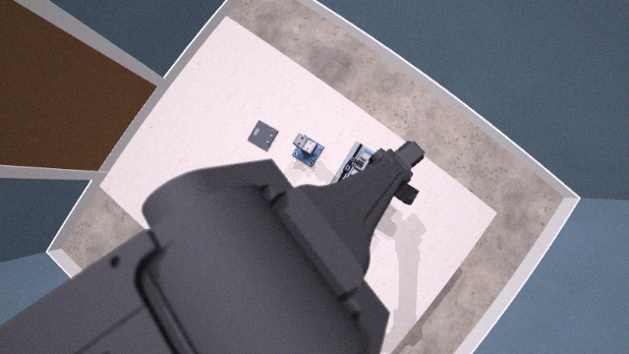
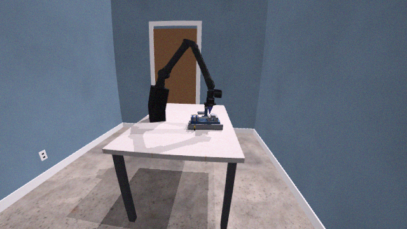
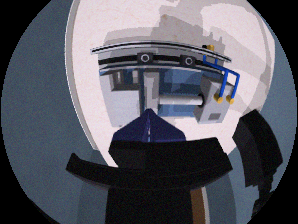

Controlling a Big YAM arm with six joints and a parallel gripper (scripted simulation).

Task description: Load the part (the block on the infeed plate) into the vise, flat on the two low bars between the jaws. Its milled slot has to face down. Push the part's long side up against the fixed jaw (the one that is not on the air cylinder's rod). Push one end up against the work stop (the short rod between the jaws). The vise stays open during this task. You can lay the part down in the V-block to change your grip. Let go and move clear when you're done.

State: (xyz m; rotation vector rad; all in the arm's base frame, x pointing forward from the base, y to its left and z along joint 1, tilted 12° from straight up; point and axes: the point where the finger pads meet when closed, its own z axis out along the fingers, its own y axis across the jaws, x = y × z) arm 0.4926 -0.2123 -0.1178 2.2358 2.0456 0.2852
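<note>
My gripper is now 3 cm short of the part and 4 cm above it. Round my hand: dark square plate 2 cm behind, 41 cm to the left, 12 cm below.
</note>
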